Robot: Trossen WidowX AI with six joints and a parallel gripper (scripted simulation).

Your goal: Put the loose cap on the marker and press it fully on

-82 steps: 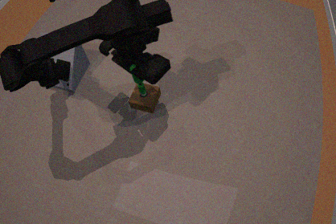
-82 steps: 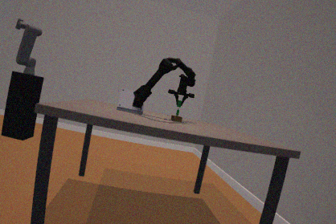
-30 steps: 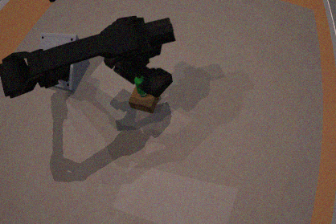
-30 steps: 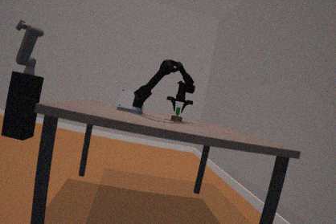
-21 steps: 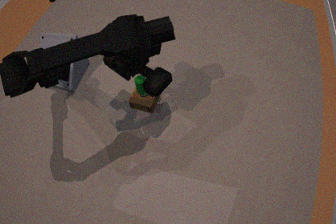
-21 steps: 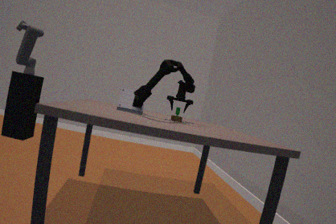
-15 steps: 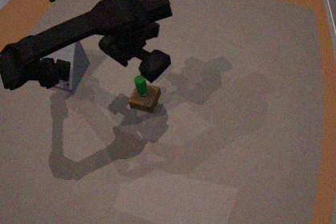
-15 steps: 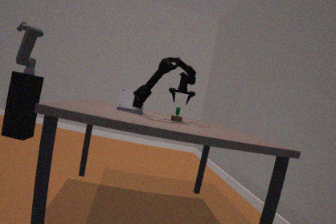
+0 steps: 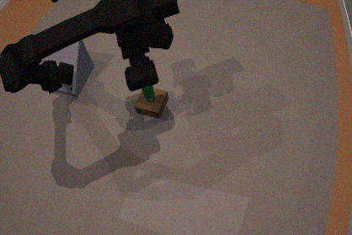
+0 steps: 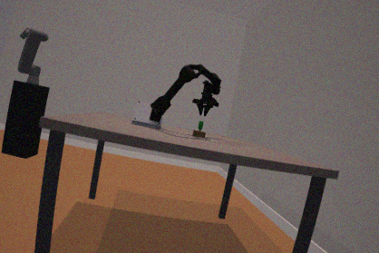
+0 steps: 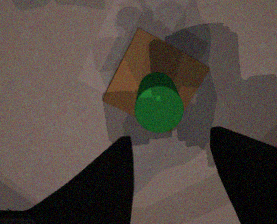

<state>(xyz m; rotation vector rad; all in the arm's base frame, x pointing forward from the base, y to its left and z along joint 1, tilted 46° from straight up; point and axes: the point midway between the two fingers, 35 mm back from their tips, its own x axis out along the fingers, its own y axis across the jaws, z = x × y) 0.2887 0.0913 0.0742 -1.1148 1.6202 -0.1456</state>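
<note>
The green marker cap is 60 mm below my gripper tip.
</note>
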